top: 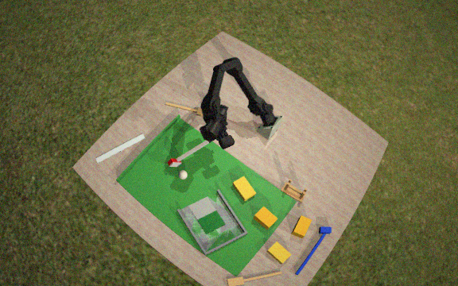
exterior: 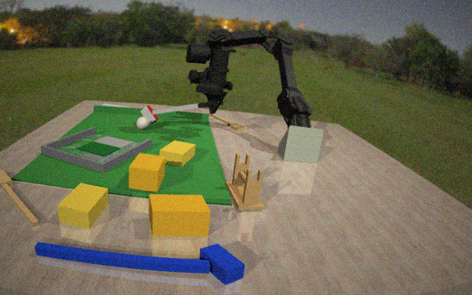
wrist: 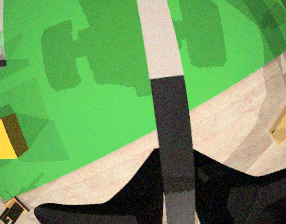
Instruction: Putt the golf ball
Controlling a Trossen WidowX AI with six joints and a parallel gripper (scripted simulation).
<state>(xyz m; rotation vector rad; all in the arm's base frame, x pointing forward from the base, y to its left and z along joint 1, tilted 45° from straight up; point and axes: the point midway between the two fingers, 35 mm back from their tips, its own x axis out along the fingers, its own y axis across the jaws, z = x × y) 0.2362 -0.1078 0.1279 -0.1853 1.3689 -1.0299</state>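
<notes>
The red putter is 10 cm ahead of my gripper tip, 6 cm to the right of it and 1 cm below it. Round my gripper tip: green mat (24 cm ahead, 8 cm to the left, 8 cm below); then white golf ball (22 cm ahead, 5 cm to the right, 5 cm below); then wooden stand (2 cm ahead, 44 cm to the left, 4 cm below).
</notes>
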